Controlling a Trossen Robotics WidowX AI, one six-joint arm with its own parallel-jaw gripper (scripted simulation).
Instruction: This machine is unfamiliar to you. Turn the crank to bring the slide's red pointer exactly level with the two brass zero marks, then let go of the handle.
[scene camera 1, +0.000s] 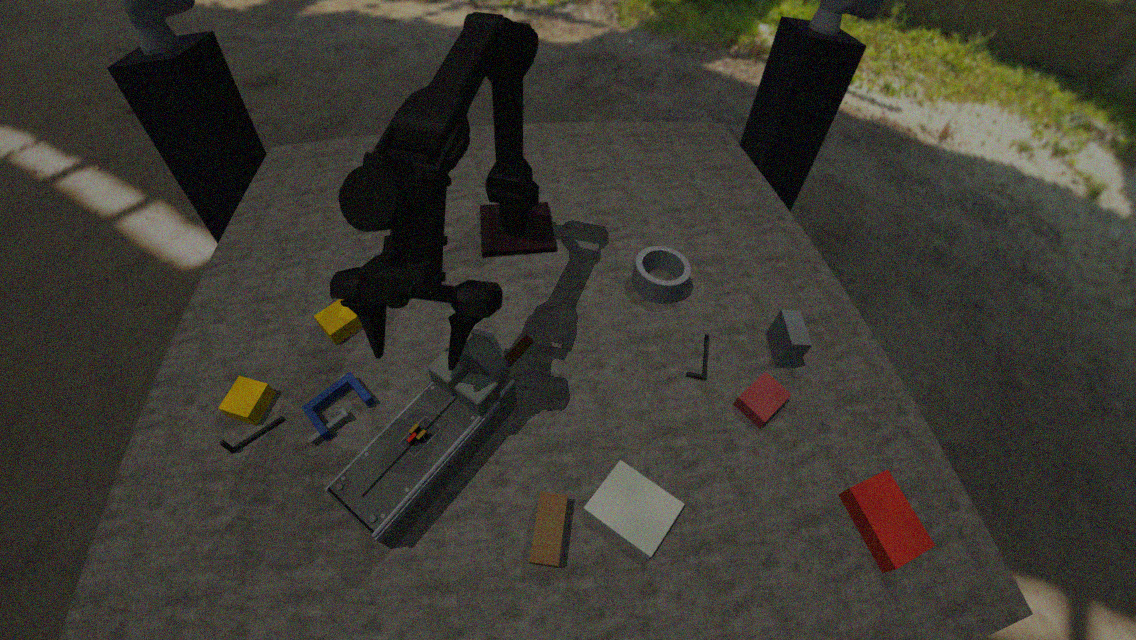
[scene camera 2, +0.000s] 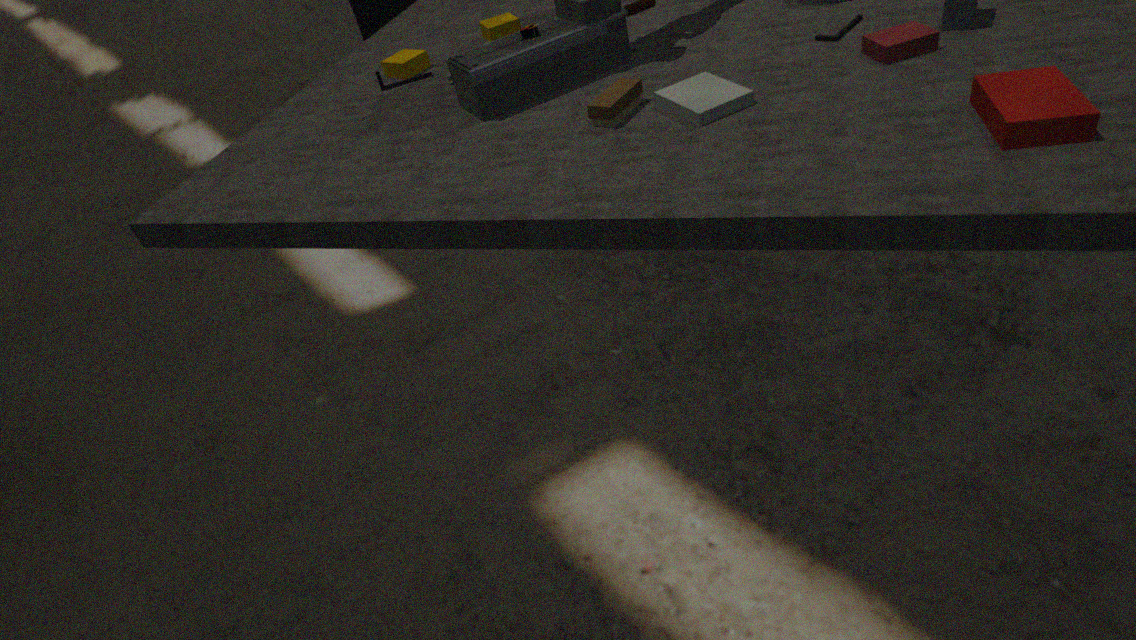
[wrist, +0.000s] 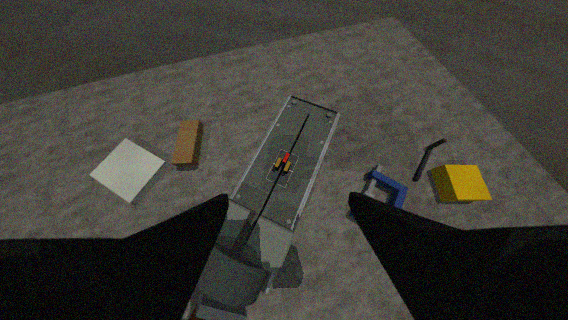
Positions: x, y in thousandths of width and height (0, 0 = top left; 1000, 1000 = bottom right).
Labels:
The gripper shows in scene camera 1 (365, 568) and in the wrist view (510, 620); in scene camera 2 it is out of frame. A brown block shows in scene camera 1 (480, 860), in scene camera 2 (538, 166) and in the wrist view (330, 480).

